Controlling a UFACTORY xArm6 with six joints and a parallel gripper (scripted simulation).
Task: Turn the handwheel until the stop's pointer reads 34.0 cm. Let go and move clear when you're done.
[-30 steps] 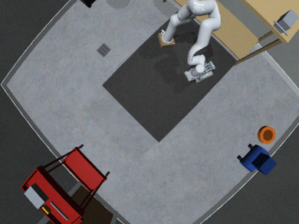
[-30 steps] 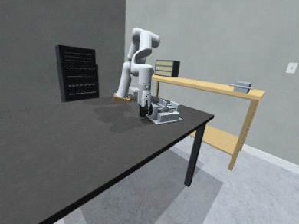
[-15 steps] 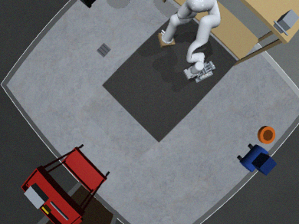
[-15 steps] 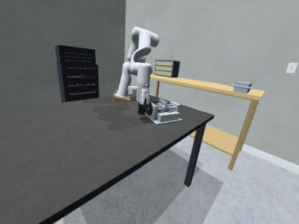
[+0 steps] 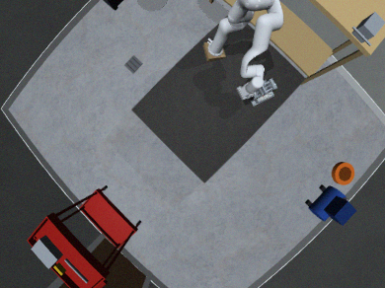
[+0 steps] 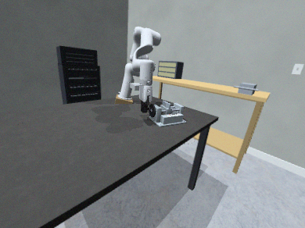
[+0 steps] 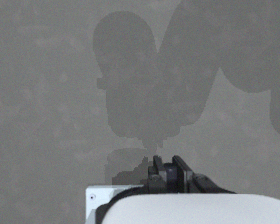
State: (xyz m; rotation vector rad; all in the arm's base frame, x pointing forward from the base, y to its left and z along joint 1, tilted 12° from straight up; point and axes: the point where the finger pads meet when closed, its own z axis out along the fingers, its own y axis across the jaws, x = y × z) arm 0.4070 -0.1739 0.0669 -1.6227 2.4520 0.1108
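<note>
Now: the handwheel 20 mm ahead of my hand and 20 mm to the left of it. Round my hand: upright knob 10 mm to the left; then sliding stop 90 mm ahead, 120 mm to the left, 10 mm above.
</note>
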